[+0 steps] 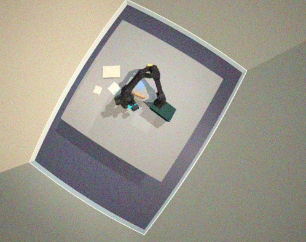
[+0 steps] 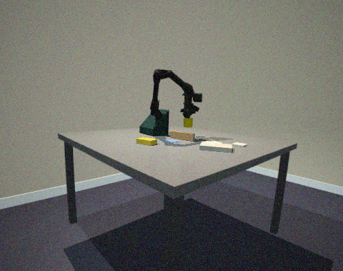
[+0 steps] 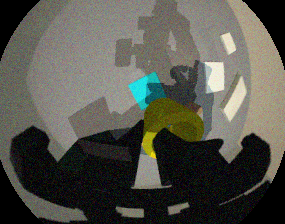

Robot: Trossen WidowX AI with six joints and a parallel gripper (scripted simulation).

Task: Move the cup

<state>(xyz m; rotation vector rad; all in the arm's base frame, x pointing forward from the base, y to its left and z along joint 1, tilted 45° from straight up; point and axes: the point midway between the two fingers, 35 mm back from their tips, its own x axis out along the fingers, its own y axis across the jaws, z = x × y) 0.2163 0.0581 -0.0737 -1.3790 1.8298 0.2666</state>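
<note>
The cyan pad is 2 cm ahead of my gripper tip, 2 cm to the left of it and 13 cm below it. From my gripper tip the other things lie so: large white block 38 cm ahead, 15 cm to the right, 10 cm below; wooden bar 4 cm ahead, 9 cm to the right, 10 cm below; yellow cup 2 cm ahead, 2 cm to the right.
</note>
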